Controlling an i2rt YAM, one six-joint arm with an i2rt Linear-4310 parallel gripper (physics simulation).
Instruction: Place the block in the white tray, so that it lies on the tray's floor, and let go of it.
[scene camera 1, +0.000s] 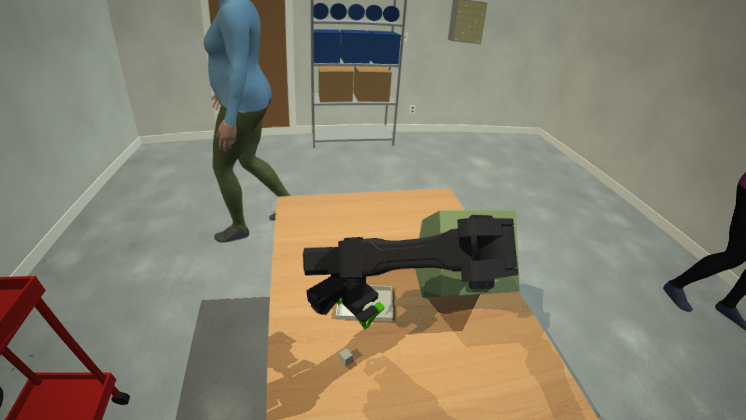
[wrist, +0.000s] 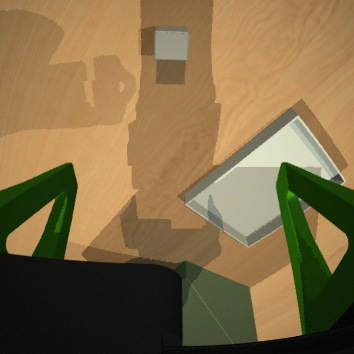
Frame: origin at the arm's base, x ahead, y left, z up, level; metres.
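Where they show: gripper, fingertip midpoint: (scene camera 1: 353, 315) (wrist: 176, 173).
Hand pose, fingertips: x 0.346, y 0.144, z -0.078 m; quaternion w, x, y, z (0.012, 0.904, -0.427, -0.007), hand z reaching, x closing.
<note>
Each offset is from my fingertips to the centre of the thing. Level surfaces: height alone.
The small light-grey block @(dx +0.017, dy +0.021, dz -0.158 m) (scene camera 1: 346, 356) (wrist: 171, 46) lies on the wooden table, apart from the tray. In the wrist view it is at the top, slightly left of centre. The white tray @(dx -0.042, dy -0.183, dz -0.166 m) (scene camera 1: 386, 296) (wrist: 265, 150) is a shallow rectangle, partly hidden by the arm in the scene view. In the wrist view it lies right of centre, turned diagonally, with the right finger in front of part of it. My gripper (scene camera 1: 357, 313) (wrist: 176, 173) is open with its green fingers wide apart and holds nothing. It hangs above the table over the tray's area, away from the block.
The wooden table @(dz -0.176 m) (scene camera 1: 308, 219) carries a green base block (scene camera 1: 443, 229) (wrist: 215, 300) under the black arm. A red cart (scene camera 1: 73, 376) stands at the left. A person in blue (scene camera 1: 237, 62) stands beyond the table, with another person's legs (scene camera 1: 717, 263) at the right. A shelf unit (scene camera 1: 357, 103) stands at the back wall.
</note>
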